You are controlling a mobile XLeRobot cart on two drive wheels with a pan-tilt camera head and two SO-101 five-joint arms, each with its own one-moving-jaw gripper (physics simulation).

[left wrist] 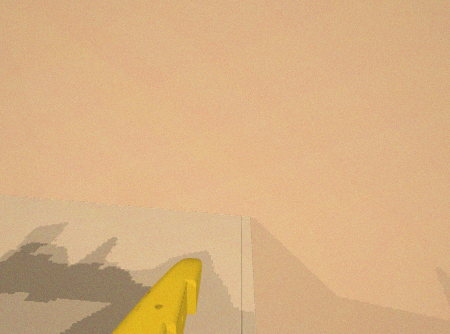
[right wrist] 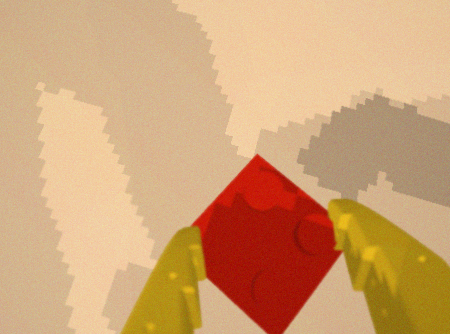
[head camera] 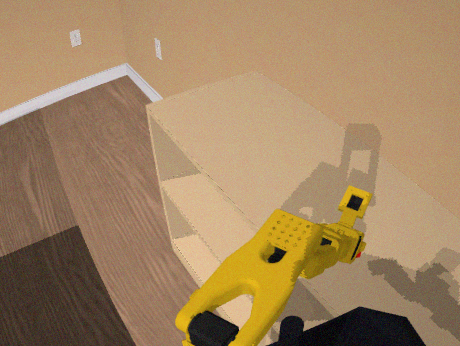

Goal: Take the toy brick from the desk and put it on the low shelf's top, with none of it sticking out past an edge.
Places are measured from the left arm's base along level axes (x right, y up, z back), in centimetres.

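Pixels of known places: left hand at its tool point: point(left wrist: 199, 279); right hand at its tool point: point(right wrist: 201, 245).
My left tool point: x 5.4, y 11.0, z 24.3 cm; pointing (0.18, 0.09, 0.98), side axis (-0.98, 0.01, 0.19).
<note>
Behind a point stands the place of what it marks.
The red toy brick point(right wrist: 265, 250) @(x 51.6, y -9.9, z 30.0 cm) is held corner-up between the two jaws of my right gripper point(right wrist: 266, 220), which press on its left and right sides. In the head camera, a small red bit of the brick point(head camera: 358, 254) @(x 49.7, y -11.0, z 30.8 cm) shows past the yellow wrist, and the jaws are mostly hidden. The brick is over the low shelf's pale top point(head camera: 235, 130) @(x 98.3, y -16.5, z 27.6 cm) point(left wrist: 215, 232) @(x 14.1, y -16.5, z 61.1 cm) point(right wrist: 325, 55) @(x 51.8, y -16.5, z 40.9 cm); the height between them is hard to tell. My left gripper point(left wrist: 195, 265) shows one notched jaw in the left wrist view, so it is fully open and empty, above the shelf top's end.
The tan wall point(head camera: 320, 50) @(x 101.1, y 0.4, z 52.3 cm) point(left wrist: 225, 100) @(x 15.8, y 7.4, z 68.9 cm) runs along the shelf top's back edge. The shelf's open front with inner boards point(head camera: 200, 192) faces the wooden floor point(head camera: 100, 200) @(x 159.5, y -77.5, z -14.4 cm), where a dark mat point(head camera: 50, 280) @(x 120.5, y -77.5, z -42.4 cm) lies. Arm shadows fall across the shelf top. A black part point(head camera: 370, 330) shows at the bottom.
</note>
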